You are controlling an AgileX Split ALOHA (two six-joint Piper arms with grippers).
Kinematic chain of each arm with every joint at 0, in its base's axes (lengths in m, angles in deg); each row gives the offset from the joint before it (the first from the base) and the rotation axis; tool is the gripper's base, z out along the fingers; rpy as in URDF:
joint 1: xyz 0 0 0.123 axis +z
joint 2: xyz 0 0 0 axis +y
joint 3: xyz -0.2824 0 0.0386 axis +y
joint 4: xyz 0.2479 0 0.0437 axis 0.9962 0 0.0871
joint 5: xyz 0 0 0 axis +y
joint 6: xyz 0.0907 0 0.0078 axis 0.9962 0 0.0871
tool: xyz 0 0 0 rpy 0 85 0
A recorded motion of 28 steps. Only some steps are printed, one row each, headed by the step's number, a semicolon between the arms.
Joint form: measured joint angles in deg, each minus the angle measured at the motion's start. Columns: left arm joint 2, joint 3, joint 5, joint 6, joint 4, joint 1; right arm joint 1, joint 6, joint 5, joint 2, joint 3, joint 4.
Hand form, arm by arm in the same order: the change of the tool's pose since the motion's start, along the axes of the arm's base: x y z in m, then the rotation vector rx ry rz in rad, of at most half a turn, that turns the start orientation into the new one. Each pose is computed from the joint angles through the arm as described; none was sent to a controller.
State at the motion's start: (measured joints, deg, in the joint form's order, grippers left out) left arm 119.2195 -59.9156 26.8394 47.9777 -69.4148 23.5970; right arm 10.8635 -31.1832 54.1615 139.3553 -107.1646 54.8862
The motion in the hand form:
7: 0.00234 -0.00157 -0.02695 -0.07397 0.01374 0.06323; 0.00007 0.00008 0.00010 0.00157 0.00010 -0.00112
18: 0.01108 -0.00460 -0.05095 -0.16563 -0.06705 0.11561; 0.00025 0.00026 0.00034 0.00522 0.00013 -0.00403
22: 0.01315 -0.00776 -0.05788 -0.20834 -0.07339 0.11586; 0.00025 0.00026 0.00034 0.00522 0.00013 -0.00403
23: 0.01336 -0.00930 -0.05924 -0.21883 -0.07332 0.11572; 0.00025 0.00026 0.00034 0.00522 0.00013 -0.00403
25: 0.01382 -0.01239 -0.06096 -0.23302 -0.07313 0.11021; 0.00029 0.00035 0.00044 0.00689 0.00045 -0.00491
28: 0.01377 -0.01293 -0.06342 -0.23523 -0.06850 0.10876; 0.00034 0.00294 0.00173 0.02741 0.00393 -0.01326
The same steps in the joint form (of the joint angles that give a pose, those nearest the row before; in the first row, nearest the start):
7: 4.78 -0.06 0.33 5.46 -9.86 0.00; 0.00 0.00 -0.02 0.00 0.00 0.11
18: 10.18 -0.65 4.37 20.14 -28.70 -0.06; 0.00 0.00 -0.09 0.00 0.00 0.37
22: 11.83 -1.17 6.57 20.67 -30.32 -0.22; 0.00 0.00 -0.09 0.00 0.00 0.37
23: 12.12 -1.17 7.04 20.67 -30.66 -0.36; 0.00 0.00 -0.09 0.00 0.00 0.37
25: 12.49 -1.18 7.75 20.67 -30.96 -0.68; 0.00 0.00 -0.09 0.00 0.00 0.48
28: 12.92 -1.29 7.81 20.72 -30.96 -0.75; 0.18 0.00 -0.14 0.00 0.00 1.84

